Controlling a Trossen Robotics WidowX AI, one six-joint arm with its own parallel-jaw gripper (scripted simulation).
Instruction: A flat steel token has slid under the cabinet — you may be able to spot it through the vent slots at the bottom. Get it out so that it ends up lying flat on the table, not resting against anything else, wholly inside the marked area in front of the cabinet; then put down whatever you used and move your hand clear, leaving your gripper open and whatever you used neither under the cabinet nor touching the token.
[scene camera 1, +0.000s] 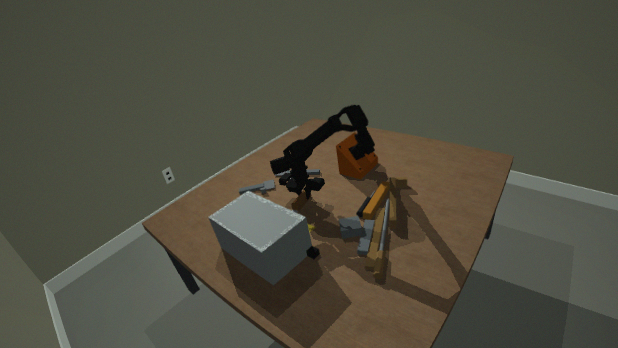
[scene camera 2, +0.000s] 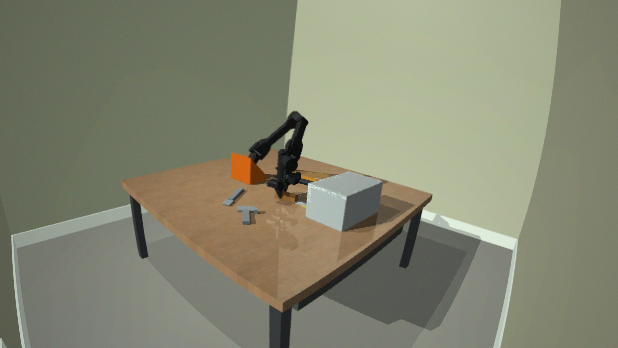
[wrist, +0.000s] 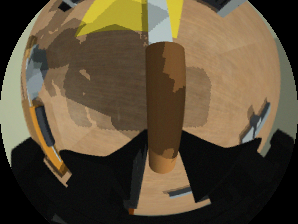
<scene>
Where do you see a grey block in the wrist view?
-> At 37, 67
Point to my gripper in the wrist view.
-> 161, 132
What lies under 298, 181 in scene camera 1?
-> My gripper.
</scene>
